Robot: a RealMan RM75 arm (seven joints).
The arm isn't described. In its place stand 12 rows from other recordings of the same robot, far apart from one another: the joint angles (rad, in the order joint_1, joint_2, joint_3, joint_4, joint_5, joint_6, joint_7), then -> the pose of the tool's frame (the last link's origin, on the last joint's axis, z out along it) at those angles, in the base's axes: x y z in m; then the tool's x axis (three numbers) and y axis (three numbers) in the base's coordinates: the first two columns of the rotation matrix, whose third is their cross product.
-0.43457 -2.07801 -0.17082 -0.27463 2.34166 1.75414 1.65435 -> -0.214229, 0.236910, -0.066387, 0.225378, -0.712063, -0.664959, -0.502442, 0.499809, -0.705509
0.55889 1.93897 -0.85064 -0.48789 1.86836 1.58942 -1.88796 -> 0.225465, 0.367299, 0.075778, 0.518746, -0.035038, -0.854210, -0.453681, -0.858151, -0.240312
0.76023 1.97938 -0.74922 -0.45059 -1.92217 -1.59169 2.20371 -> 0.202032, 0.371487, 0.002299, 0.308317, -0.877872, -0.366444, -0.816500, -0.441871, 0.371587
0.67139 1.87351 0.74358 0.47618 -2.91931 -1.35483 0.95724 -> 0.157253, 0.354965, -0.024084, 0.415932, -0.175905, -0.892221, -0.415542, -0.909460, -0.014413
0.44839 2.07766 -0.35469 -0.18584 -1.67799 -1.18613 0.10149 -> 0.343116, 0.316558, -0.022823, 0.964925, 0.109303, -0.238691, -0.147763, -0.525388, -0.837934
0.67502 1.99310 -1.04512 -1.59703 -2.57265 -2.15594 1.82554 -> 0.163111, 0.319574, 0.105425, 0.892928, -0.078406, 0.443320, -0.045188, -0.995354, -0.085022
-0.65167 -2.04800 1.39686 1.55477 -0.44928 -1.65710 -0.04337 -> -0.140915, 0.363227, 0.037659, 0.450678, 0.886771, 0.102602, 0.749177, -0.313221, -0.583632
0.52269 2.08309 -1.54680 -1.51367 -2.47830 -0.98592 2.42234 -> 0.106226, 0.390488, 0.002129, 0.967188, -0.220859, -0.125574, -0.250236, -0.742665, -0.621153
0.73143 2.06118 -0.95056 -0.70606 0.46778 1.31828 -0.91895 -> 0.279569, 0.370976, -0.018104, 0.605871, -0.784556, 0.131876, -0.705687, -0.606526, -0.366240
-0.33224 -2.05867 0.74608 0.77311 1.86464 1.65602 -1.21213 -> -0.293257, 0.285665, 0.028502, 0.825835, 0.193188, 0.529788, 0.370054, -0.894562, -0.250638
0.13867 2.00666 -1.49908 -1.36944 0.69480 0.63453 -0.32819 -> 0.289668, 0.352825, 0.048247, 0.569679, -0.616341, -0.543681, -0.762045, -0.148359, -0.630299
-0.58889 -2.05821 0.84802 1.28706 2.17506 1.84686 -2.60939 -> -0.180987, 0.339549, 0.070200, 0.486640, 0.847592, 0.211590, 0.864362, -0.502291, 0.024125
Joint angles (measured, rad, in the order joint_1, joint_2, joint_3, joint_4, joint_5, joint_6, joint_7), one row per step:
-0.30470, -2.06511, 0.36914, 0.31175, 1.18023, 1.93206, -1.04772
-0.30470, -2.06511, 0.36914, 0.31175, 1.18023, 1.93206, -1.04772
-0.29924, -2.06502, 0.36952, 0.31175, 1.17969, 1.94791, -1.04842
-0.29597, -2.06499, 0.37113, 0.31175, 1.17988, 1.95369, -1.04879
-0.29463, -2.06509, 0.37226, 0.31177, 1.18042, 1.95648, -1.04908
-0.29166, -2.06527, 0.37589, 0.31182, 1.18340, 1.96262, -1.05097
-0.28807, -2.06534, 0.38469, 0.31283, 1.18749, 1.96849, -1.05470
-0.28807, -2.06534, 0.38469, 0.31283, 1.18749, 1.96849, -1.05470
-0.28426, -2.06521, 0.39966, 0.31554, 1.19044, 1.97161, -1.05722
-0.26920, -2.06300, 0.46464, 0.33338, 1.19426, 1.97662, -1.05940
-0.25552, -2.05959, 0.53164, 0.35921, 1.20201, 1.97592, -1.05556
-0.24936, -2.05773, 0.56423, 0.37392, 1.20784, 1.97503, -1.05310
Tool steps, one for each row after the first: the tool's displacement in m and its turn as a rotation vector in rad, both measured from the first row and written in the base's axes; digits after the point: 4 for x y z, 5 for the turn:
0.0000, 0.0000, 0.0000, 0.00000, 0.00000, 0.00000
0.0002, -0.0032, 0.0004, 0.00299, -0.00092, -0.01020
0.0001, -0.0048, 0.0003, 0.00241, -0.00082, -0.01344
0.0002, -0.0055, 0.0002, 0.00132, -0.00069, -0.01551
0.0004, -0.0069, -0.0006, -0.00451, -0.00030, -0.02112
0.0010, -0.0084, -0.0020, -0.01665, 0.00134, -0.02904
0.0010, -0.0084, -0.0020, -0.01665, 0.00134, -0.02904
0.0017, -0.0095, -0.0039, -0.03198, 0.00652, -0.03712
0.0042, -0.0128, -0.0095, -0.08323, 0.03799, -0.06488
0.0068, -0.0151, -0.0147, -0.13298, 0.08248, -0.09339
0.0083, -0.0160, -0.0173, -0.15768, 0.10687, -0.10886

